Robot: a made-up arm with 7 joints. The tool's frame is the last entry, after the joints. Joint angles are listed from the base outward.
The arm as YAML. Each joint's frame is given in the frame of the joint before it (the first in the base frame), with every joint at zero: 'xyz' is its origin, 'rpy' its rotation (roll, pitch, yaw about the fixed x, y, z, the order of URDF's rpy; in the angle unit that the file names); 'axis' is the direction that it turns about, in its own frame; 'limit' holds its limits. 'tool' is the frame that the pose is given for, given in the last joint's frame.
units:
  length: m
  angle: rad
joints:
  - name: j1
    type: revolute
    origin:
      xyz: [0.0, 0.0, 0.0]
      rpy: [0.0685, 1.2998, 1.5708]
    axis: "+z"
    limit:
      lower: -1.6
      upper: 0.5
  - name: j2
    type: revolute
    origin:
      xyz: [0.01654, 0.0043, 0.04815]
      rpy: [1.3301, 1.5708, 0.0]
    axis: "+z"
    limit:
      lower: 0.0
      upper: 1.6
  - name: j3
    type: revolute
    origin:
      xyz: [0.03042, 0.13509, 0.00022]
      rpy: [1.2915, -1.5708, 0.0]
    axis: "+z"
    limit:
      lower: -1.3
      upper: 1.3
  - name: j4
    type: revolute
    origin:
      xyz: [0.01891, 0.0, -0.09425]
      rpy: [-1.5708, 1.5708, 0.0]
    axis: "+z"
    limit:
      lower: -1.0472
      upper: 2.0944
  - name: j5
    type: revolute
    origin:
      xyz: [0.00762, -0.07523, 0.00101]
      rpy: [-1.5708, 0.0, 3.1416]
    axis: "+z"
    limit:
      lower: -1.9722
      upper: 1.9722
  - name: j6
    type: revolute
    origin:
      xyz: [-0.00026, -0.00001, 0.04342]
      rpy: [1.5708, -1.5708, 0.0]
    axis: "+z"
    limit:
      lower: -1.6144
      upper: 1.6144
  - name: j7
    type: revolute
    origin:
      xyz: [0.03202, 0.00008, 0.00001]
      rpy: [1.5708, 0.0, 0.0]
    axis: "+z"
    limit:
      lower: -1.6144
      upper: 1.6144
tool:
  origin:
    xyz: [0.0, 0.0, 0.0]
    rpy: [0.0, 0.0, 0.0]
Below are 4 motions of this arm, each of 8 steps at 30 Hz.
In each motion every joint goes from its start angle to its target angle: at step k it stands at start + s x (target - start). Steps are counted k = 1, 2, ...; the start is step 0. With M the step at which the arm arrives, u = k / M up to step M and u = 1 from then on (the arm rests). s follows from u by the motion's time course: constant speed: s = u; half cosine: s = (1 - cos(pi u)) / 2; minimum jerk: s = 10 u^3 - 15 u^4 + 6 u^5.
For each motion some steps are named. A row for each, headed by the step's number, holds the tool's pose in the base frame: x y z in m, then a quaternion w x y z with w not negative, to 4 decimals.
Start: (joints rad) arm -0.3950 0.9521 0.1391 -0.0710 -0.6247 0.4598 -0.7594
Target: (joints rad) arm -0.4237 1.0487 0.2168 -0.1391 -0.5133 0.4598 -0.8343
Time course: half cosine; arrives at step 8
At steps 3, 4, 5, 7, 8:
3: 0.2084 0.2430 -0.0897 0.9177 0.1460 0.1223 -0.3486
4: 0.2081 0.2448 -0.0816 0.9150 0.1673 0.1173 -0.3479
5: 0.2077 0.2464 -0.0735 0.9119 0.1886 0.1125 -0.3467
7: 0.2068 0.2484 -0.0620 0.9068 0.2187 0.1061 -0.3444
8: 0.2066 0.2486 -0.0604 0.9060 0.2230 0.1052 -0.3440

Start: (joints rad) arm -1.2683 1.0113 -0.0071 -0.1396 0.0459 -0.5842 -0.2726
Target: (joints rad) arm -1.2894 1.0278 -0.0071 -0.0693 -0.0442 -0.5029 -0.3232
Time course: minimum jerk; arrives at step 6
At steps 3, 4, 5, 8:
3: 0.2386 0.1572 0.1023 0.5586 0.5133 -0.6375 -0.1346
4: 0.2404 0.1600 0.1044 0.5758 0.5080 -0.6262 -0.1350
5: 0.2414 0.1617 0.1057 0.5861 0.5046 -0.6193 -0.1354
8: 0.2416 0.1621 0.1059 0.5881 0.5039 -0.6179 -0.1355

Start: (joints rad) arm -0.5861 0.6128 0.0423 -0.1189 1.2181 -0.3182 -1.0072
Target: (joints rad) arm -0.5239 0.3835 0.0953 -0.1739 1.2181 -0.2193 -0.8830
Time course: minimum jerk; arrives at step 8
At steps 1, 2, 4, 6, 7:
1: 0.2408 0.1464 -0.1173 0.4887 0.8197 0.1094 -0.2780
2: 0.2399 0.1437 -0.1200 0.5004 0.8142 0.1033 -0.2757
4: 0.2356 0.1315 -0.1313 0.5526 0.7869 0.0786 -0.2632
6: 0.2306 0.1193 -0.1417 0.6035 0.7558 0.0581 -0.2474
7: 0.2294 0.1167 -0.1438 0.6145 0.7484 0.0542 -0.2435

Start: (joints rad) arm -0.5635 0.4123 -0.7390 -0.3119 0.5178 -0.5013 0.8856
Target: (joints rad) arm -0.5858 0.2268 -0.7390 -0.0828 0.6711 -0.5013 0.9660
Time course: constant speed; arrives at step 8
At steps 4, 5, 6, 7, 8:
4: 0.1766 -0.0146 -0.1809 0.8147 0.0570 -0.5714 -0.0802
5: 0.1779 -0.0196 -0.1835 0.8160 0.0598 -0.5699 -0.0754
6: 0.1790 -0.0247 -0.1860 0.8173 0.0625 -0.5684 -0.0710
7: 0.1800 -0.0298 -0.1885 0.8185 0.0652 -0.5668 -0.0668
8: 0.1808 -0.0350 -0.1909 0.8197 0.0678 -0.5652 -0.0631

